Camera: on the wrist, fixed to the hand. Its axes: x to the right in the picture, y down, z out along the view.
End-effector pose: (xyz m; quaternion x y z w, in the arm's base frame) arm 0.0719 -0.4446 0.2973 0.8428 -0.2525 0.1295 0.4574
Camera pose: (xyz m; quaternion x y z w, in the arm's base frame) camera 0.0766 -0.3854 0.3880 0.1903 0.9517 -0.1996 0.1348
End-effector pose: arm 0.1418 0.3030 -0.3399 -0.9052 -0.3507 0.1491 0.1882
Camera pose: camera 0.2205 0.2743 -0.2711 0.3437 -0.7936 -0.4211 0.2735
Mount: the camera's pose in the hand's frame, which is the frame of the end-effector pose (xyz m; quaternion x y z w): 0.0265 0.0345 -0.0993 -0.0463 -0.2765 0.9589 0.0441
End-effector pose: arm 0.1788 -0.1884 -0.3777 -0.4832 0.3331 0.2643 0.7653
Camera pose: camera 0.1454 -0.2636 -0.4483 -0.3357 -0.2542 -0.8945 0.1500
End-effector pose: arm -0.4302 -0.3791 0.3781 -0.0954 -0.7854 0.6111 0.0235
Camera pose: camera -0.4368 -0.2714 0.3677 0.5895 -0.0221 -0.0395 0.8065
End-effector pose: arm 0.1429 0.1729 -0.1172 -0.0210 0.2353 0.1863 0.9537
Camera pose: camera 0.1082 0.2014 -0.2159 -0.2320 0.2418 -0.9394 0.0725
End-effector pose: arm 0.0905 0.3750 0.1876 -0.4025 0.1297 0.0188 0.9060
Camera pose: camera 0.0895 0.3235 0.0922 0.0699 0.1403 0.9869 0.0392
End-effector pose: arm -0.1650 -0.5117 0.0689 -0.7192 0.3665 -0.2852 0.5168
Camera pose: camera -0.2363 -0.5933 0.0670 0.2169 0.5761 0.6988 0.3643
